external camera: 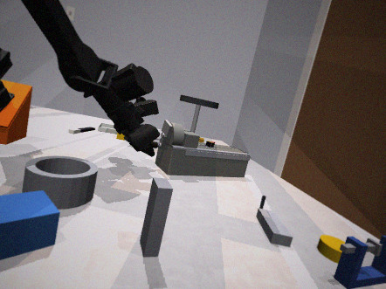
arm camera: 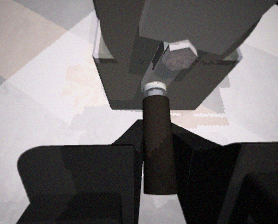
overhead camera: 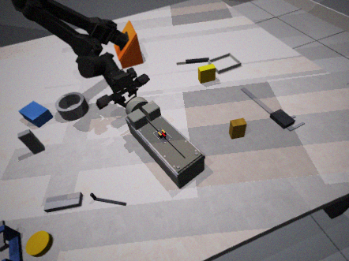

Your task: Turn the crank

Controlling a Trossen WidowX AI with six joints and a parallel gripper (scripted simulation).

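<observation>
My gripper tip is 30 mm below the dark crank handle, 20 mm past it and 10 mm to the left of it. Also, from my gripper tip: black hex key: 260 mm ahead, 130 mm to the right, 20 mm below; blue block: 350 mm to the right, 130 mm behind, 10 mm below; red pointer: 160 mm ahead, 60 mm to the left, 50 mm above.
</observation>
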